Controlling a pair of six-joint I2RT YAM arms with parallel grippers.
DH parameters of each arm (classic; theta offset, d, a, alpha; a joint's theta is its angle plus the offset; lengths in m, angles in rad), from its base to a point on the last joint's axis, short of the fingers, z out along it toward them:
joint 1: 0 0.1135 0.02 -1.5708
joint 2: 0 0 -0.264 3.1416
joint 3: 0.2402 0 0.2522 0
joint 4: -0.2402 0 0.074 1.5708
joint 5: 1.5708 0 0 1.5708
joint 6: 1.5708 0.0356 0 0
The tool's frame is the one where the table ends.
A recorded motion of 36 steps. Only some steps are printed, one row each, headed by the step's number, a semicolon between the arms.
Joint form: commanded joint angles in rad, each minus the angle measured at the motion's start. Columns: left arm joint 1, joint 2, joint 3, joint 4, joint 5, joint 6; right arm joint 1, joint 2, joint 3, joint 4, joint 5, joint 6.
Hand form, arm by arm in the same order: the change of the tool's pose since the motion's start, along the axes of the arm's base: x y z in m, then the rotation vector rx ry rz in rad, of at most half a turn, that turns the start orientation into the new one. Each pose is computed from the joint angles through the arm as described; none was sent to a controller.
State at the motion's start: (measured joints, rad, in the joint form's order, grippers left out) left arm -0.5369 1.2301 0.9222 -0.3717 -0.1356 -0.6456; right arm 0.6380 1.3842 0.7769 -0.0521 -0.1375 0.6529
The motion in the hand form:
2: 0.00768 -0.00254 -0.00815 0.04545 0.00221 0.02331; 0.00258 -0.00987 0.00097 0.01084 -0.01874 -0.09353
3: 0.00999 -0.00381 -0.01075 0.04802 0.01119 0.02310; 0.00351 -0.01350 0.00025 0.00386 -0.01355 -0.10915
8: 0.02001 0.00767 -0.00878 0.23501 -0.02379 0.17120; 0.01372 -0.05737 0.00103 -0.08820 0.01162 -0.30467
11: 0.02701 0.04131 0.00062 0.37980 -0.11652 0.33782; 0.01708 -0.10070 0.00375 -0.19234 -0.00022 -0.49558
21: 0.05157 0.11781 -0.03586 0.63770 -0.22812 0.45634; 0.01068 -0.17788 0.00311 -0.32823 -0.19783 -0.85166
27: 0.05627 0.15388 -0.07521 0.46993 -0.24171 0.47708; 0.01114 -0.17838 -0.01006 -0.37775 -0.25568 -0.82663
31: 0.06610 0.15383 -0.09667 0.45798 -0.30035 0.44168; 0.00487 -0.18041 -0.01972 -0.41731 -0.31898 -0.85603
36: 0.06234 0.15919 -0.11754 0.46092 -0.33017 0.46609; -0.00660 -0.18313 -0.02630 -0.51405 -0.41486 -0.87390
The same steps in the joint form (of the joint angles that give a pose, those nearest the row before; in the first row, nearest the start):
2: 0.0011 0.0420 0.0027 0.0165 -0.0413 0.0152; -0.0260 -0.0218 -0.0219 0.0260 0.0552 0.0392
3: 0.0016 0.0563 0.0054 0.0188 -0.0393 0.0137; -0.0376 -0.0253 -0.0245 0.0168 0.0598 0.0398
8: 0.0294 0.0874 0.0451 -0.0365 -0.2487 0.0708; -0.1808 -0.0731 -0.0306 -0.0966 0.1396 0.0252
11: 0.1305 0.0461 0.0241 0.0137 -0.4096 0.1795; -0.3220 -0.1255 -0.0445 -0.1690 0.2426 -0.0163
21: 0.4169 0.0827 -0.1766 0.4708 -0.4229 0.5642; -0.5944 -0.2359 -0.1798 0.0311 0.4274 -0.1447
27: 0.5667 0.1668 -0.2890 0.6924 -0.2112 0.4863; -0.5944 -0.2141 -0.2416 0.1604 0.4427 -0.2199
31: 0.5707 0.2715 -0.3292 0.8942 -0.1659 0.5126; -0.5944 -0.2233 -0.3137 0.2810 0.4945 -0.2623
36: 0.5890 0.3396 -0.3951 1.0634 -0.1675 0.5183; -0.5936 -0.2582 -0.4011 0.4214 0.5680 -0.3736

